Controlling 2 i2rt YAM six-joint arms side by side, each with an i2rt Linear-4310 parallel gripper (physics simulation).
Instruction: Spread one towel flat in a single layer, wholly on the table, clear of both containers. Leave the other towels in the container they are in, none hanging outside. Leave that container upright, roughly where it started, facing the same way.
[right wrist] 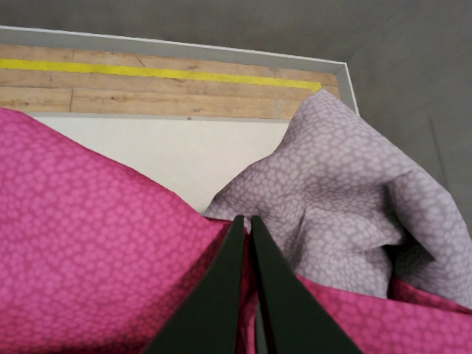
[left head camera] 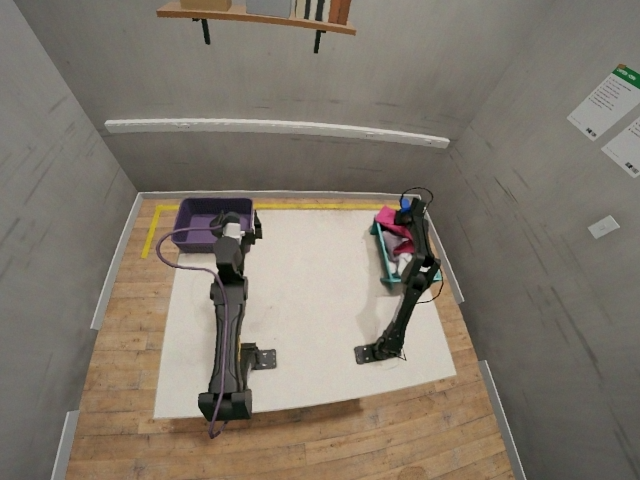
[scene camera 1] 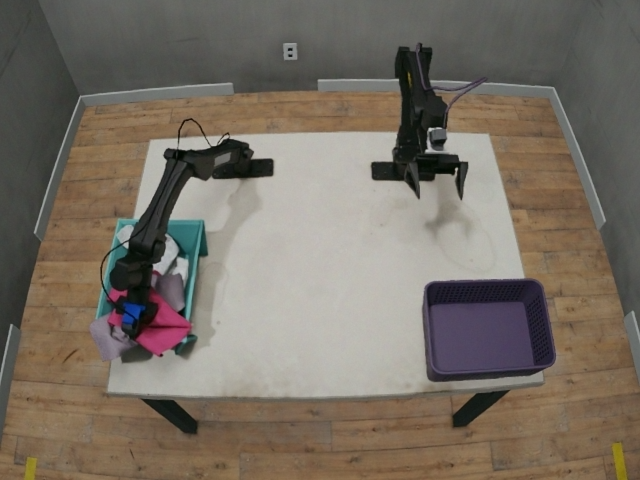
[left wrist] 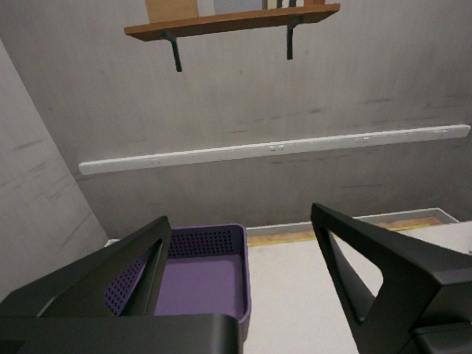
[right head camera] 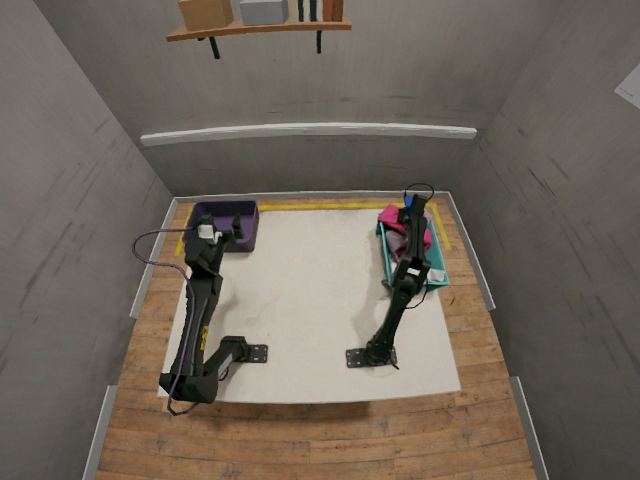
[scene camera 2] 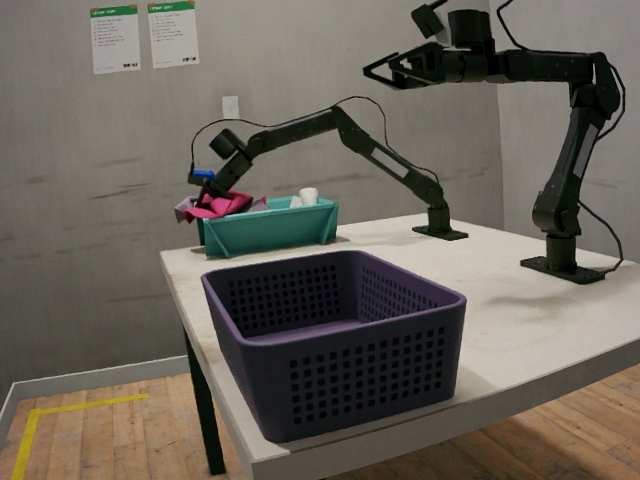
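A pink and mauve towel point(left head camera: 386, 214) point(right head camera: 391, 214) point(scene camera 1: 168, 330) point(scene camera 2: 222, 205) point(right wrist: 100, 240) lies bunched at the wall-side end of the teal container point(left head camera: 384, 250) point(scene camera 2: 273, 232), partly hanging past its rim. My right gripper point(right wrist: 247, 226) is shut on this cloth, low over that end; its fingertips are hidden in the scene views. White towel cloth point(scene camera 1: 170, 253) point(scene camera 2: 308, 196) and grey-mauve cloth point(scene camera 1: 170, 290) lie in the container; whether the grey-mauve cloth is separate I cannot tell. My left gripper point(scene camera 1: 439, 198) point(scene camera 2: 379, 67) point(left wrist: 239, 217) is open and empty, high above the table.
An empty purple basket point(scene camera 1: 491, 374) point(scene camera 2: 258, 372) point(left wrist: 200, 285) stands at the table corner on the left arm's side. The white table top point(scene camera 1: 310, 258) lies between the containers. A wall shelf point(left head camera: 258, 16) point(right head camera: 268, 28) is above the table's far side.
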